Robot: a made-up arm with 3 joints. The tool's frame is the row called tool.
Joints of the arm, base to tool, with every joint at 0 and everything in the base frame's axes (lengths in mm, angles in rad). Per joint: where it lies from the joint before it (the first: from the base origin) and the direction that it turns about. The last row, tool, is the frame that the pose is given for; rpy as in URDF.
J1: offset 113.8 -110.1 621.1 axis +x
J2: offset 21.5 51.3 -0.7 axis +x
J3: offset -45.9 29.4 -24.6 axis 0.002 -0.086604 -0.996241
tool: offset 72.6 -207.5 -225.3 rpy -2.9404 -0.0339 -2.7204
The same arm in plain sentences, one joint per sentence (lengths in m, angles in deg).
The arm has three revolute joints in a row. What follows holds with every joint at zero, and every direction is one of the base frame's. The first joint lies 0.1138 m along +x and 0.1101 m along -y and 0.6211 m along +z from the base frame's origin and turns about +x. The second joint lies 0.0215 m along +x and 0.0513 m along +y and 0.0007 m along -z from the first joint and turns about +x. The third joint lies 0.0459 m along -x and 0.0294 m along +y and 0.0246 m along -z from the second joint and turns about the direction (0.002, -0.086604, -0.996241). The tool frame, which is the frame that the pose is given for, lies 0.0726 m along +x and 0.2075 m along -y and 0.2253 m along -z from the third joint; its axes are the base frame's turned by roll -168.47, pitch -1.94 and yaw -155.87 deg (as in URDF: about the fixed x, then y, then z).
